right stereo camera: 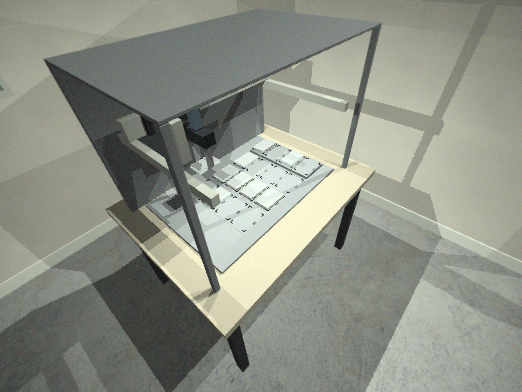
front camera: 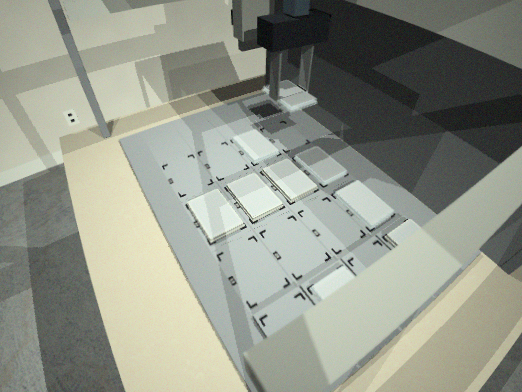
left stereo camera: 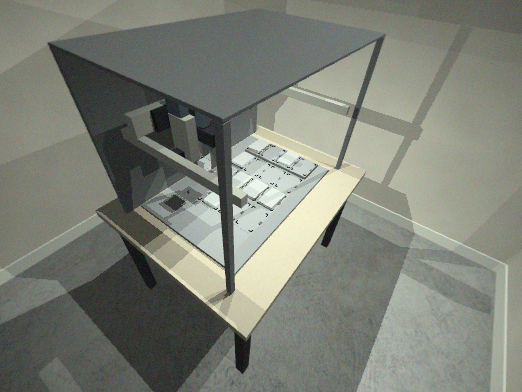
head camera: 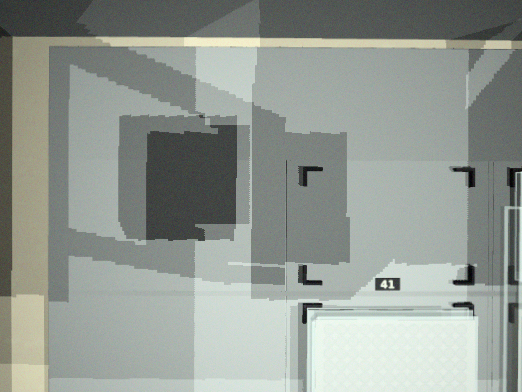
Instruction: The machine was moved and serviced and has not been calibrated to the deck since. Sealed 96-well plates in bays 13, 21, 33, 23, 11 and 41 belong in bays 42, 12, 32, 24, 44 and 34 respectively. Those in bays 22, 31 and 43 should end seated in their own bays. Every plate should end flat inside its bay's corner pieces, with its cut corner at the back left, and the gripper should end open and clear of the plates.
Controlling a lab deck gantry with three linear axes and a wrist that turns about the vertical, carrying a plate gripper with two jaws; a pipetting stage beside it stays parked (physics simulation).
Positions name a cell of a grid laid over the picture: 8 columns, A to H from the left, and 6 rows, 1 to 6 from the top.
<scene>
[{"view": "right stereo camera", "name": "my gripper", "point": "D3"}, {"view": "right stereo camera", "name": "enclosure roof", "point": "C2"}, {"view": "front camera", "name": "my gripper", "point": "E2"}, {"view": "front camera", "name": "sealed plate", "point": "E3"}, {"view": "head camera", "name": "bay 41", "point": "G4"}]
</scene>
